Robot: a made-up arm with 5 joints.
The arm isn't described. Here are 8 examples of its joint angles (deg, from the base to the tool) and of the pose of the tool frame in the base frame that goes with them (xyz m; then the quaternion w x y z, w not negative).
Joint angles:
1: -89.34 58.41 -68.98 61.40 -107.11
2: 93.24 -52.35 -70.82 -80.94 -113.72
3: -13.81 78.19 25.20 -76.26 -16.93
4: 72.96 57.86 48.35 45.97 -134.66
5: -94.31 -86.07 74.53 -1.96 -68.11
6: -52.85 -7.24 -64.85 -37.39 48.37
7: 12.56 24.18 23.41 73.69 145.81
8: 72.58 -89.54 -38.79 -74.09 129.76
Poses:
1: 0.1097 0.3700 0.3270 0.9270 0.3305 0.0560 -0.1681
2: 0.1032 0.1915 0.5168 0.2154 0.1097 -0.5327 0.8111
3: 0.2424 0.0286 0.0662 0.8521 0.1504 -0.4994 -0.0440
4: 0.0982 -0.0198 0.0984 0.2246 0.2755 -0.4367 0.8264
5: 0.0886 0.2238 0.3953 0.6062 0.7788 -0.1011 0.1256
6: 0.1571 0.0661 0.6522 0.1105 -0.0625 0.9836 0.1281
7: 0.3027 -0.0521 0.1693 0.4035 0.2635 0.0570 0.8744
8: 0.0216 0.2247 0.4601 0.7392 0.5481 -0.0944 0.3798
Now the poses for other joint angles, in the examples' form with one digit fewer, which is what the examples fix.
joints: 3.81 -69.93 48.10 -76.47 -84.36
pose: 0.249 -0.017 0.501 0.051 -0.663 0.745 -0.052
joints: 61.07 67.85 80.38 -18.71 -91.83
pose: 0.052 0.071 0.150 0.198 -0.098 0.324 -0.920
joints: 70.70 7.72 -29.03 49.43 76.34
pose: 0.199 -0.307 0.439 0.857 -0.489 -0.158 0.021
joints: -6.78 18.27 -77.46 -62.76 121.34
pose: 0.254 0.012 0.616 0.126 0.796 0.539 0.244
